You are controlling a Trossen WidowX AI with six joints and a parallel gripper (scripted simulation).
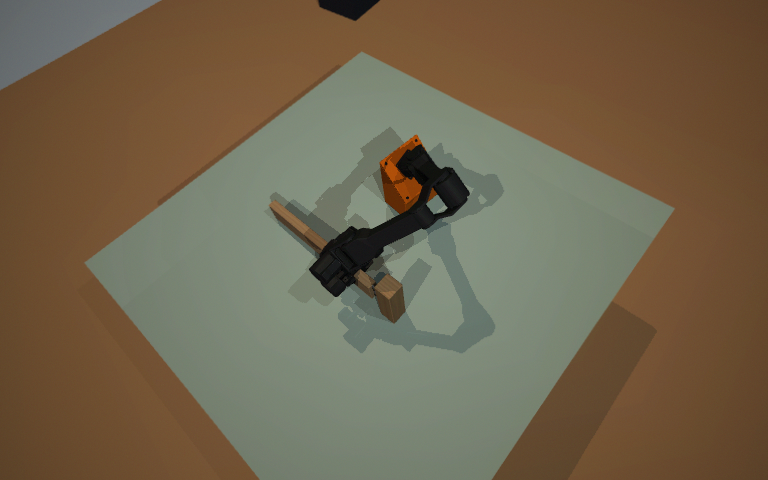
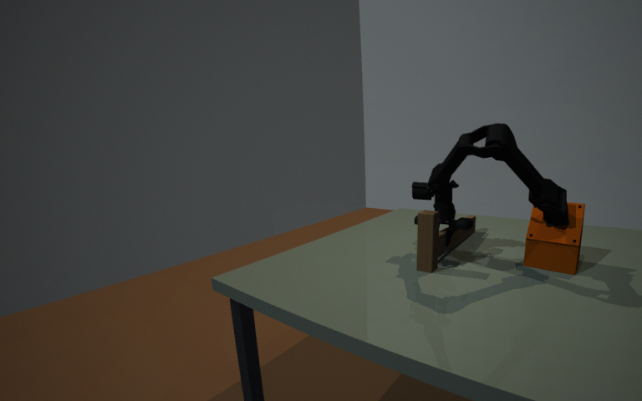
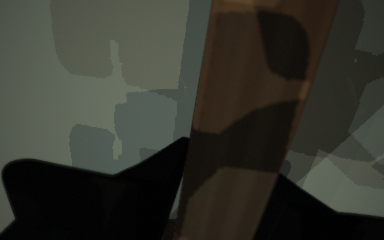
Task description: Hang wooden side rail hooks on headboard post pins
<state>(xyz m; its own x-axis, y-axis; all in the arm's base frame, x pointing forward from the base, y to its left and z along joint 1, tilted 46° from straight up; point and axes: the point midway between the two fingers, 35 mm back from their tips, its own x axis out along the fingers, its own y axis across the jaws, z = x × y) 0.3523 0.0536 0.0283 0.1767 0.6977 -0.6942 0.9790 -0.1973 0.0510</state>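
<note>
The headboard post is 130 mm to the left of my gripper tip, 40 mm above it and 10 mm ahead of it.
</note>
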